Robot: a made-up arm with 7 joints.
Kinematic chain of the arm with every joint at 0, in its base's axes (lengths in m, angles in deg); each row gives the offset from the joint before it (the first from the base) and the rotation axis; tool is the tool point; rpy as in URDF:
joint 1: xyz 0 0 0.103 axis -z
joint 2: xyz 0 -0.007 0.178 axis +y
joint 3: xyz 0 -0.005 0.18 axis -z
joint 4: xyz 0 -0.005 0.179 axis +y
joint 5: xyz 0 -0.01 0.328 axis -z
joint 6: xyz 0 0 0.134 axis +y
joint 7: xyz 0 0 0.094 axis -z
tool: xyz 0 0 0 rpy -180 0 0
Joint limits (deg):
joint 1: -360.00..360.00
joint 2: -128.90..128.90
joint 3: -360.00..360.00
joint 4: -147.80..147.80
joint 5: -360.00..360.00
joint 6: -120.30..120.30
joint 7: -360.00..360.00
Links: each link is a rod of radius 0.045 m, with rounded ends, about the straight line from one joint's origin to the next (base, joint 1, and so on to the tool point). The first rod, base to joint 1, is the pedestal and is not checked.
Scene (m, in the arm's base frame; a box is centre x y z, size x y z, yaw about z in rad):
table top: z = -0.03
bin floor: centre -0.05 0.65 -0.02 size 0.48 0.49 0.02 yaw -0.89
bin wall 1: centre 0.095 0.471 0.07 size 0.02 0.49 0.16 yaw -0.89
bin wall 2: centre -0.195 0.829 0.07 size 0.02 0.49 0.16 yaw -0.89
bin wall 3: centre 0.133 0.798 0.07 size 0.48 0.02 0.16 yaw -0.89
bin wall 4: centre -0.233 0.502 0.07 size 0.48 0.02 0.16 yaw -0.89
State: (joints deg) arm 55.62 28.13 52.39 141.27 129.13 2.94 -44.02
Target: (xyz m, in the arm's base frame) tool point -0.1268 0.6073 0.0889
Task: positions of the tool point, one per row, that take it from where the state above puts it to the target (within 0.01 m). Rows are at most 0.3 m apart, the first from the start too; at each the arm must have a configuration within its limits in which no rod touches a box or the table.
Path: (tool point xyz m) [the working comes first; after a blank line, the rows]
Joints at the target: 110.94 -56.34 140.83 94.68 128.25 14.05 -44.02
Straight joint move there: touches bin wall 4.

1: -0.2996 -0.2759 0.2124
2: -0.4251 -0.1686 0.2997
3: -0.4942 0.0226 0.3613
4: -0.4690 0.2547 0.3807
5: -0.3394 0.4682 0.3523
6: -0.1268 0.6073 0.2827
7: -0.1237 0.6161 0.1894
8: -0.1268 0.6073 0.0889

